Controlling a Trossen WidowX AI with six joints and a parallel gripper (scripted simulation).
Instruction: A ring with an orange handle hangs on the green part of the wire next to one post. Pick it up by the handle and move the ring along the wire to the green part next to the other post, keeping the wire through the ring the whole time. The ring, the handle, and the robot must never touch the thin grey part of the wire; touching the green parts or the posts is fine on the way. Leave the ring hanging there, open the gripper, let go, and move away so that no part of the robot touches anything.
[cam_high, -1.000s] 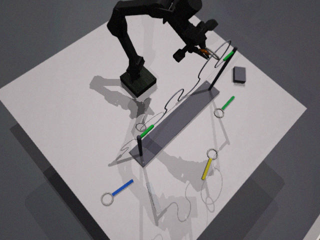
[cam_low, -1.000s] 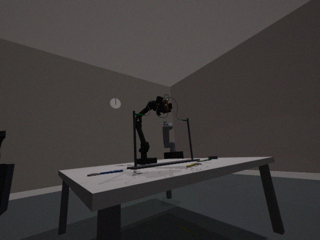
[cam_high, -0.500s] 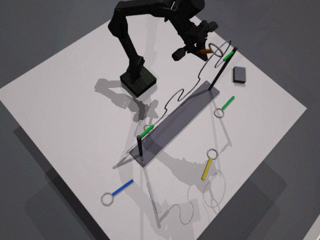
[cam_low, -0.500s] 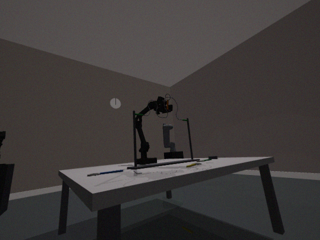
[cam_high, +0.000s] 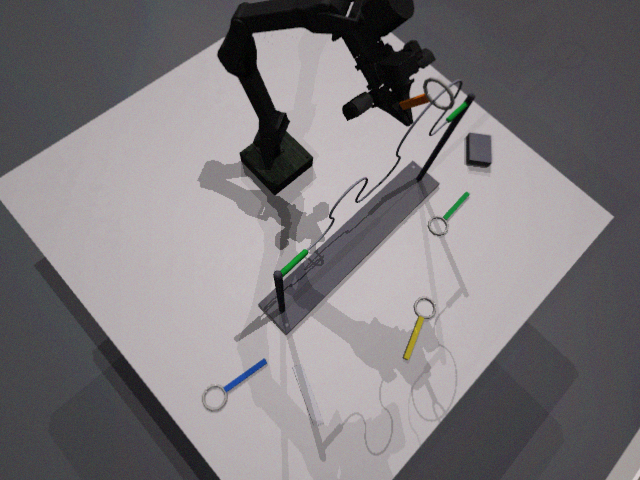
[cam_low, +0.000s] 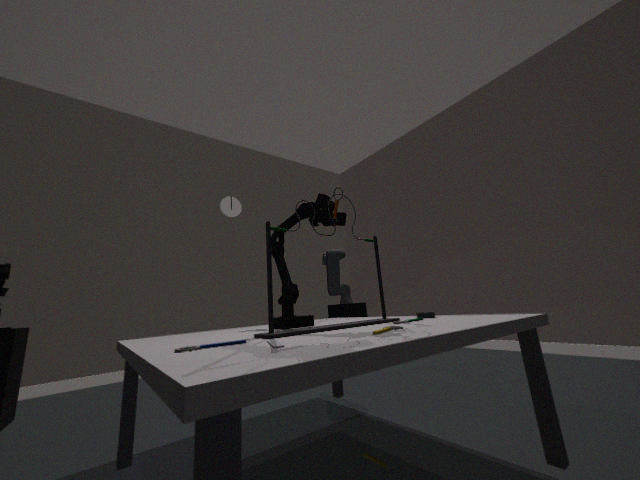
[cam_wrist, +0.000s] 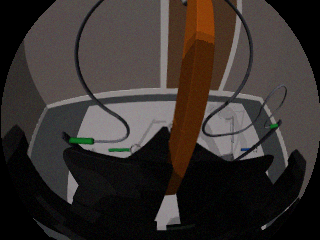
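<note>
Now: the orange-handled ring 90 mm above my gripper tip, 10 mm to the right of it and 10 mm ahead of it. Also, from my gripper tip: green-handled ring: 440 mm below, 180 mm to the left, 150 mm ahead; dark grey block: 430 mm below, 420 mm to the left, 50 mm ahead; yellow-handled ring: 440 mm below, 320 mm ahead, 100 mm to the right.
</note>
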